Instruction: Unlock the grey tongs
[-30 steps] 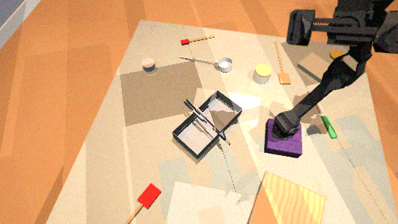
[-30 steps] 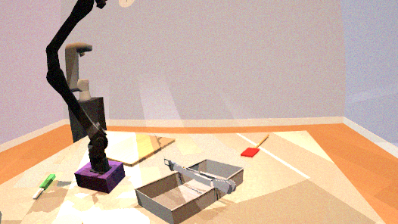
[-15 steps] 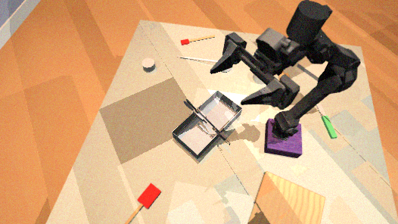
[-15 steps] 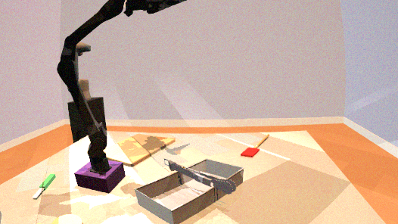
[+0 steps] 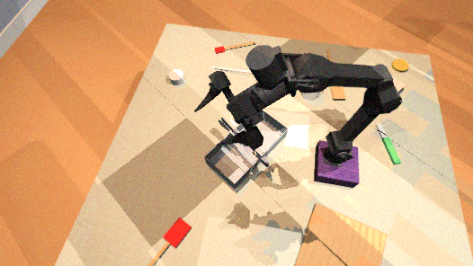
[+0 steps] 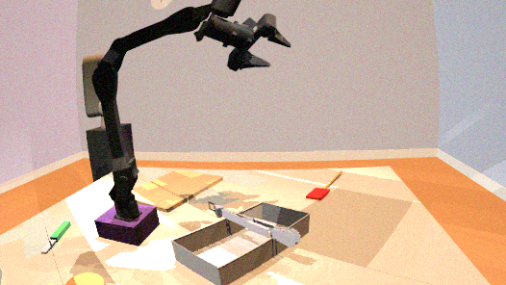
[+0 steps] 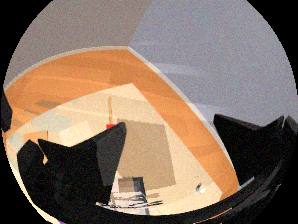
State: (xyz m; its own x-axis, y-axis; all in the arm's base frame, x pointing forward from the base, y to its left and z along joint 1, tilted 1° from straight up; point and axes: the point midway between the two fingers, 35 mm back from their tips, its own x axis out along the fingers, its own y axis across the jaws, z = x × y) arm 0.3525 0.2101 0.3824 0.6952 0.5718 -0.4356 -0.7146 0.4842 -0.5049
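Right now my gripper tip is 410 mm above the roasting tin, 190 mm to the left of it and 50 mm past it. Round my gripper tip: white cylinder 430 mm to the right, 420 mm below, 350 mm ahead; then red spatula 430 mm below, 250 mm to the left, 100 mm ahead; then wooden board 440 mm behind, 430 mm below, 140 mm to the left.
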